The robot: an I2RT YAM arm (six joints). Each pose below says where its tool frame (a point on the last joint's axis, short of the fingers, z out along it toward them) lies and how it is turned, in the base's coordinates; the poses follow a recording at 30 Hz.
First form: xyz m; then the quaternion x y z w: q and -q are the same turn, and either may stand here.
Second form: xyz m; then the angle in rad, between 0 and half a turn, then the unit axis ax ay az. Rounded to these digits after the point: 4 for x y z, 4 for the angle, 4 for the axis.
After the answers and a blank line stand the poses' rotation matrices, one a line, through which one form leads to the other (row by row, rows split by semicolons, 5 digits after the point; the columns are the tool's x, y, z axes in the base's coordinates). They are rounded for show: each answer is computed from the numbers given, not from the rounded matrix.
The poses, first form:
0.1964 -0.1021 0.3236 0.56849 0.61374 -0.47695 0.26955
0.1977 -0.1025 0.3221 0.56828 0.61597 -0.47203 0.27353
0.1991 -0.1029 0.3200 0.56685 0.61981 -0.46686 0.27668
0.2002 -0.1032 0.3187 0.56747 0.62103 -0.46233 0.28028
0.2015 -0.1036 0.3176 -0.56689 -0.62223 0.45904 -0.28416
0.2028 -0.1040 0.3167 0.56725 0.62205 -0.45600 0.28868
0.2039 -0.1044 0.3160 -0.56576 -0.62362 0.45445 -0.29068
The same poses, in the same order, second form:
0.1964 -0.1021 0.3236 2.5957 0.5903 0.6373 -0.4953
0.1977 -0.1025 0.3221 2.5875 0.5908 0.6404 -0.4907
0.1991 -0.1029 0.3200 2.5809 0.5899 0.6450 -0.4858
0.2002 -0.1032 0.3187 2.5734 0.5912 0.6470 -0.4816
0.2015 -0.1036 0.3176 2.5653 0.5913 0.6490 -0.4788
0.2028 -0.1040 0.3167 2.5559 0.5925 0.6497 -0.4763
0.2039 -0.1044 0.3160 2.5517 0.5913 0.6518 -0.4750

-0.20832 0.95494 -0.21142; 0.44069 -0.10133 -0.89192; -0.87315 -0.27897 -0.39972
-0.20447 0.95832 -0.19952; 0.44186 -0.09152 -0.89240; -0.87347 -0.27063 -0.40473
-0.20425 0.96103 -0.18630; 0.44434 -0.07856 -0.89241; -0.87226 -0.26506 -0.41098
-0.19885 0.96399 -0.17659; 0.44567 -0.07154 -0.89234; -0.87284 -0.25614 -0.41539
-0.19578 0.96635 -0.16682; 0.44459 -0.06416 -0.89343; -0.87408 -0.24908 -0.41707
-0.18978 0.96900 -0.15819; 0.44244 -0.05943 -0.89483; -0.87649 -0.23980 -0.41745
-0.19085 0.96983 -0.15167; 0.44144 -0.05321 -0.89571; -0.87676 -0.23790 -0.41796

